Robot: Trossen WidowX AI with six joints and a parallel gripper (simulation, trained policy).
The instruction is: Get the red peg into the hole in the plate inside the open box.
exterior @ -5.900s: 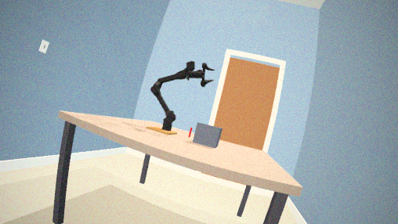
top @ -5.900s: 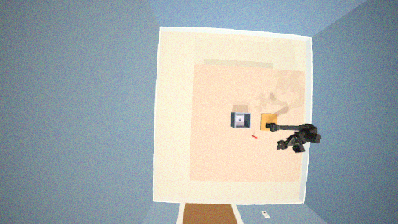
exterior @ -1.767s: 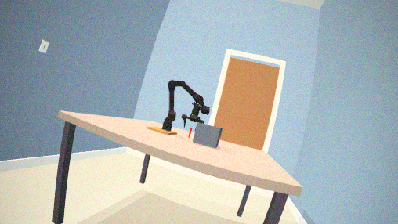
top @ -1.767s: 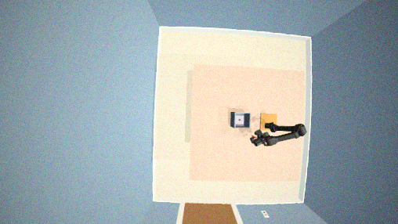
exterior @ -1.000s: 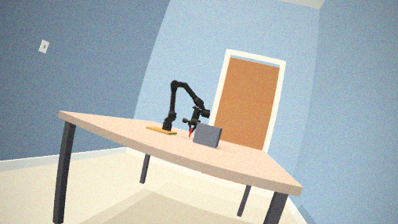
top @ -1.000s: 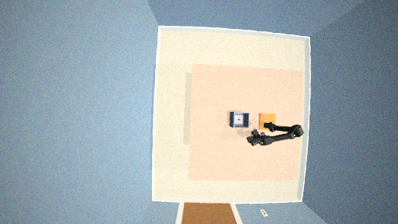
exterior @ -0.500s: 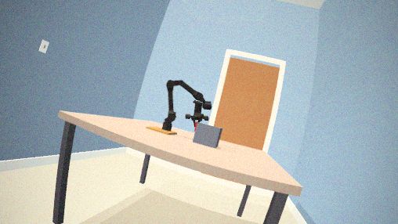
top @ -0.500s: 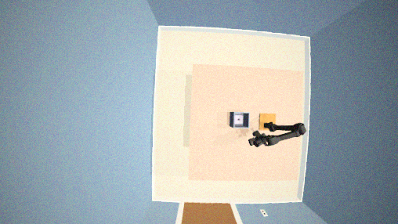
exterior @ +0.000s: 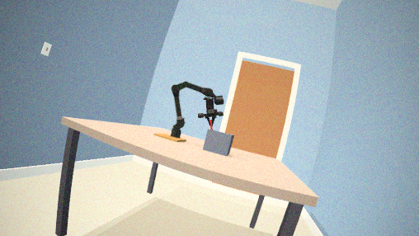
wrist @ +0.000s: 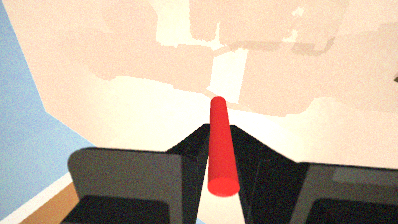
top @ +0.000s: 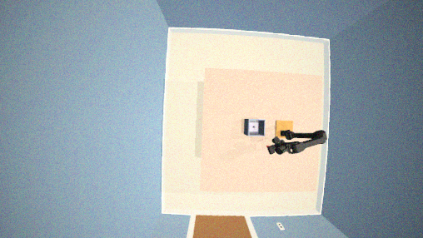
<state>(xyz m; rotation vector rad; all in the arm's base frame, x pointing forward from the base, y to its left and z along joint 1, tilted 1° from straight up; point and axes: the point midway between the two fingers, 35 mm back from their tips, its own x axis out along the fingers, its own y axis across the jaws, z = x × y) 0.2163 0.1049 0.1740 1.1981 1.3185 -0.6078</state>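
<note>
Right now my gripper tip is 17 cm to the left of the pale plate, 12 cm short of it and 12 cm above it. The rest, counted from my gripper tip: red peg (1 cm above).
</note>
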